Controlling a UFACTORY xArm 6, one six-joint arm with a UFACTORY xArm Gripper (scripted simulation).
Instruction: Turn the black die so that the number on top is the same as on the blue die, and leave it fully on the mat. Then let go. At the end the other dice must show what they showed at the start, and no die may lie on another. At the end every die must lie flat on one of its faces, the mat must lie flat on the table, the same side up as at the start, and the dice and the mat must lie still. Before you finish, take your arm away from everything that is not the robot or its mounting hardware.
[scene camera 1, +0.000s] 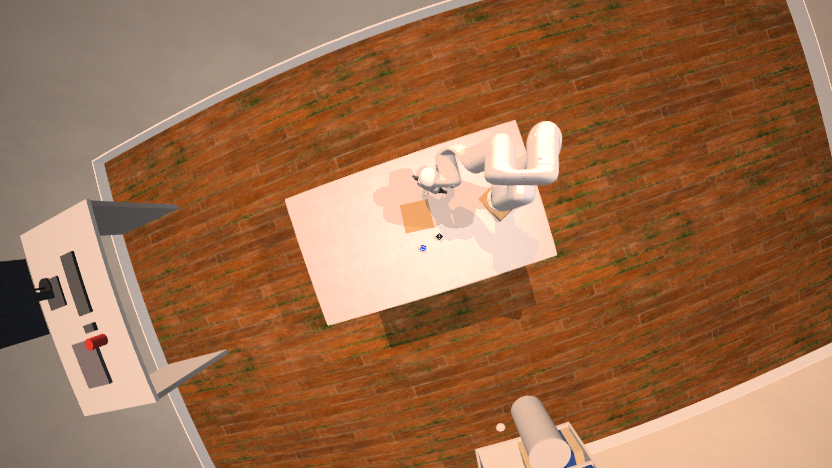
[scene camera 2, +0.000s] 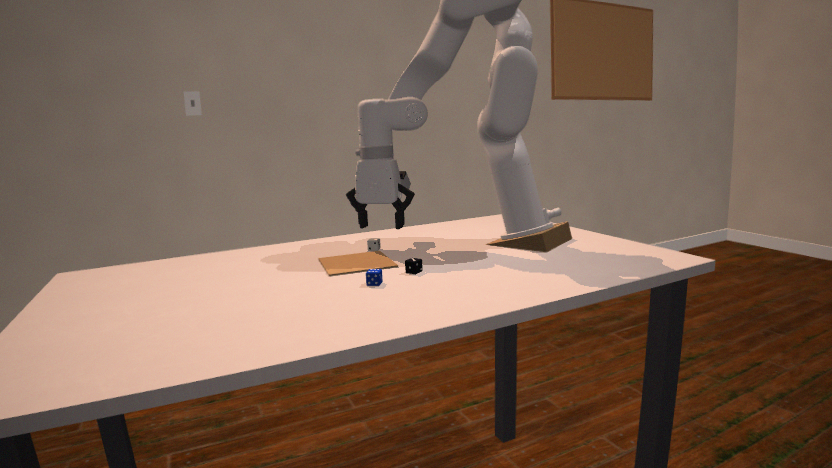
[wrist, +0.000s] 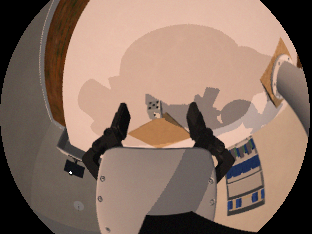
Scene:
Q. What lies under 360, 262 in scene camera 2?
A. A mat.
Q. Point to a mat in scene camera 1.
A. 416, 216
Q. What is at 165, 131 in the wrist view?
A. A mat.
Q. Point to the gripper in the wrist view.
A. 158, 109

